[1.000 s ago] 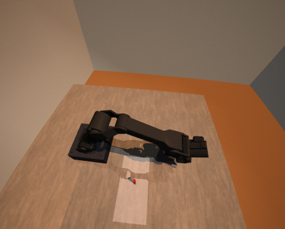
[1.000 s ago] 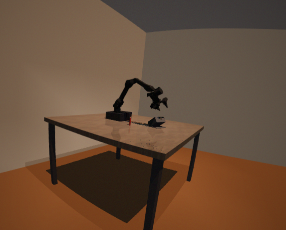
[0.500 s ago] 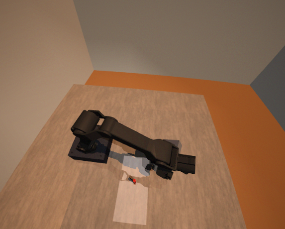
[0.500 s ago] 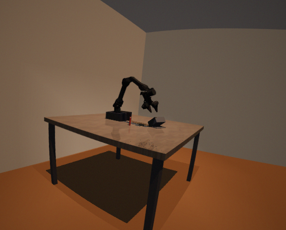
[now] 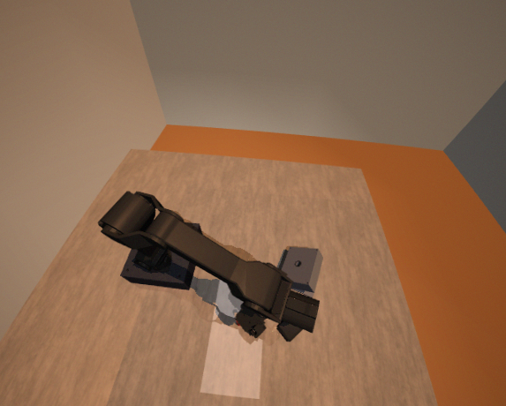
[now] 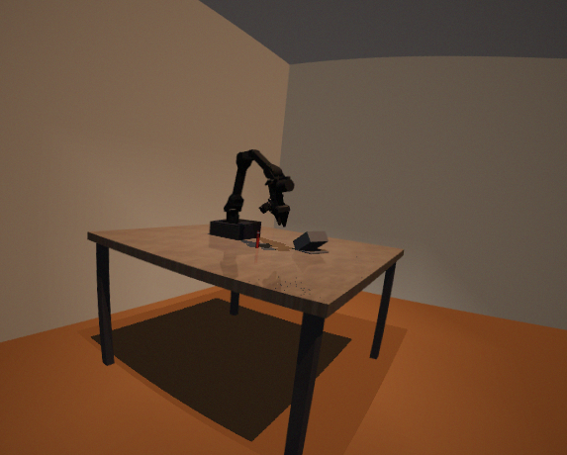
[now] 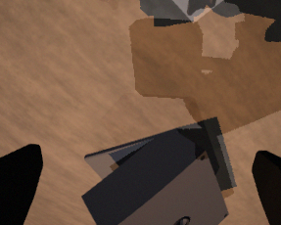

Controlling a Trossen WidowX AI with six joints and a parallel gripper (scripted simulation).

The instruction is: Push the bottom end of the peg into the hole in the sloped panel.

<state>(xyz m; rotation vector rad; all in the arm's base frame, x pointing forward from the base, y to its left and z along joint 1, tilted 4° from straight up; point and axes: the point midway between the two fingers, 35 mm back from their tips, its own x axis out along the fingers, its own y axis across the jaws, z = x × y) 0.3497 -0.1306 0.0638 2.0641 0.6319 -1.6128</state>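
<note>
Right now my gripper tip is 10 cm past the round peg, 6 cm above it and 4 cm to the left of it. The rest, counted from my gripper tip: grey sloped panel 12 cm to the left, 11 cm ahead, 7 cm below.
</note>
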